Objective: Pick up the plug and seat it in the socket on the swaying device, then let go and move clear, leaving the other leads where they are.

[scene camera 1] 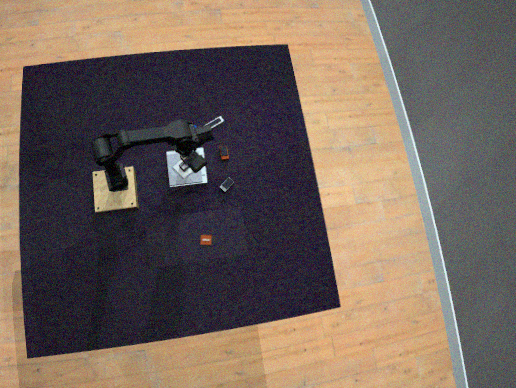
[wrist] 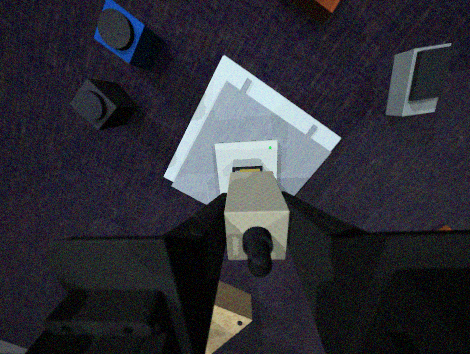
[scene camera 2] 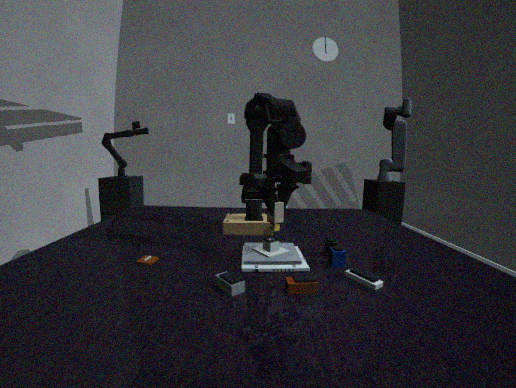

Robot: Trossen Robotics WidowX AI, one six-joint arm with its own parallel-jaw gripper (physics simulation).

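Note:
My gripper is shut on the beige plug. The plug has a black cable stub on top and a yellow tip pointing down. The device has a grey slab offset over a white base. A white plate on the slab carries the square socket. In the scene camera 2 view the plug hangs above the socket, with a gap. In the wrist view the plug hides part of the socket.
A blue block, a dark block, an orange piece, a grey piece and a white piece lie around the device. An orange square lies apart.

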